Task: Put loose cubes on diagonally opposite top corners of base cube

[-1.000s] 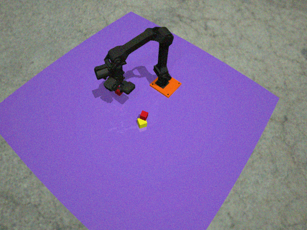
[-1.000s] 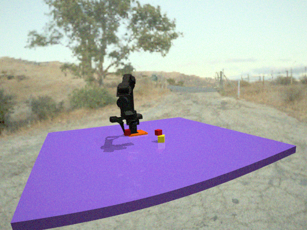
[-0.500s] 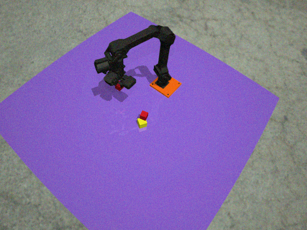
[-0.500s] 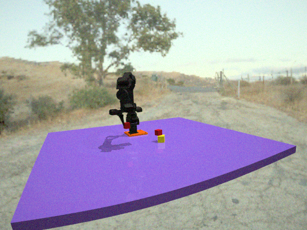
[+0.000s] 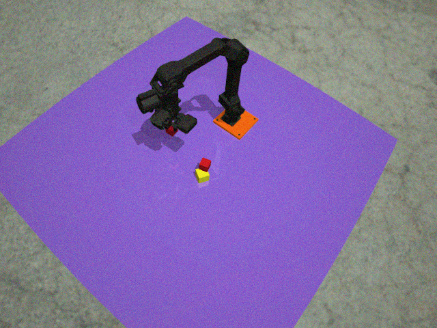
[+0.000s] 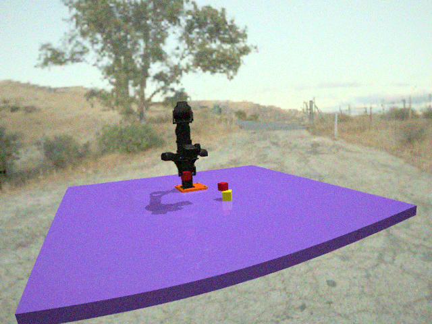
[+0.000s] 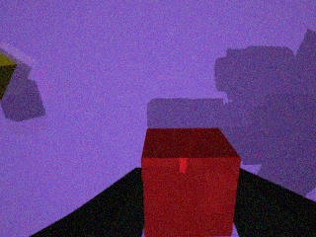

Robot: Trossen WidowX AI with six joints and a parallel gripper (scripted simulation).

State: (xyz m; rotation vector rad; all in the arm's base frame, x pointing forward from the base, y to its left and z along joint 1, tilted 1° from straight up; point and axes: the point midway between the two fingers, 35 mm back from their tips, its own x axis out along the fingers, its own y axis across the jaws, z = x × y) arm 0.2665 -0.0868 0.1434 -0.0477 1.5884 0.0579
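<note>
Now: the yellow base cube 17 cm to the left of my gripper tip, 10 cm below it and 3 cm ahead of it.
</note>
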